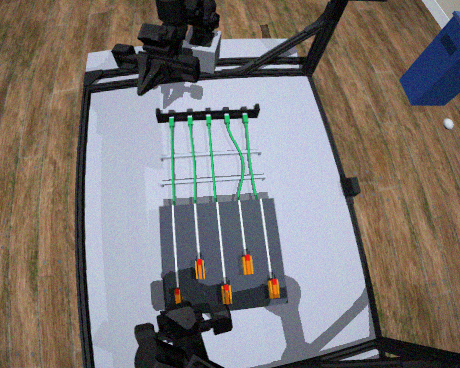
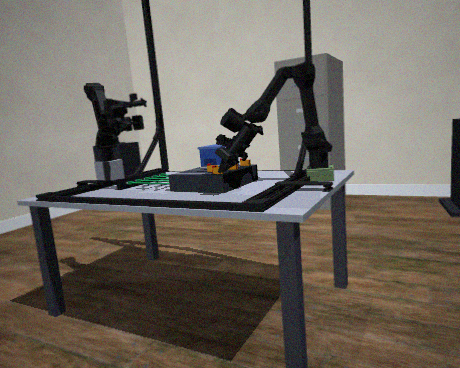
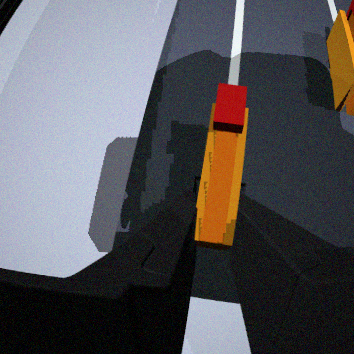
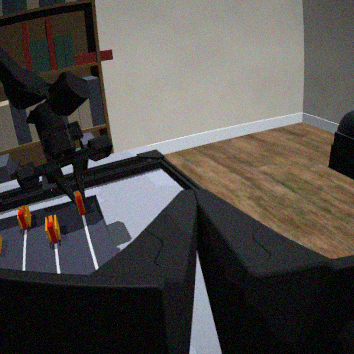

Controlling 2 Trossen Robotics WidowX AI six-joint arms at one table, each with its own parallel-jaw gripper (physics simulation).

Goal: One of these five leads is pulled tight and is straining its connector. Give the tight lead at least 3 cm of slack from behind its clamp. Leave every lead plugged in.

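Where they show: left gripper, fingertip midpoint: [image 1: 178, 301] [image 2: 219, 172] [image 3: 210, 205]; right gripper, fingertip midpoint: [image 1: 139, 94] [image 2: 129, 124] [image 4: 193, 202]; left arm's base, origin of the base link: [image 2: 320, 167]; right arm's base, origin of the base link: [image 1: 202, 38] [image 2: 108, 160].
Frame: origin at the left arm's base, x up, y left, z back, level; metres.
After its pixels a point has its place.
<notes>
Five leads run from a black connector bar [image 1: 207, 115] {z -0.795, x -0.019, y -0.053 m} as green cable, then as white cable over a dark grey block [image 1: 254, 226] [image 2: 199, 180] to orange clamps with red tabs. The leftmost lead [image 1: 172, 161] {z -0.693, x -0.021, y 0.084 m} runs straight; the fourth lead [image 1: 242, 157] {z -0.639, x -0.020, y -0.094 m} bows sideways. My left gripper [image 1: 177, 300] {z -0.356, x 0.024, y 0.187 m} [image 2: 225, 165] [image 3: 210, 205] {z -0.356, x 0.024, y 0.187 m} [image 4: 80, 203] {z -0.356, x 0.024, y 0.187 m} is shut on the leftmost orange clamp [image 1: 177, 294] {z -0.372, x 0.050, y 0.180 m} [image 3: 221, 175] {z -0.360, x 0.043, y 0.184 m} [image 4: 80, 204] {z -0.384, x 0.038, y 0.178 m} at the block's near left corner, its side plates pressed together. My right gripper [image 1: 142, 87] {z -0.739, x 0.226, y 0.116 m} [image 2: 139, 102] [image 4: 193, 202] {z -0.739, x 0.226, y 0.116 m} is shut and empty, raised behind the connector bar.
Two thin grey rails [image 1: 210, 154] {z -0.677, x -0.021, y -0.018 m} [image 1: 212, 179] {z -0.611, x -0.026, y 0.003 m} cross under the green cables. A black frame [image 1: 82, 182] {z -0.730, x -0.030, y 0.335 m} borders the table. A blue bin [image 2: 209, 155] stands behind the block. The other orange clamps [image 1: 199, 268] {z -0.407, x 0.043, y 0.116 m} [image 1: 226, 293] {z -0.336, x 0.043, y 0.083 m} [image 1: 247, 264] {z -0.376, x 0.043, y 0.017 m} stand close by.
</notes>
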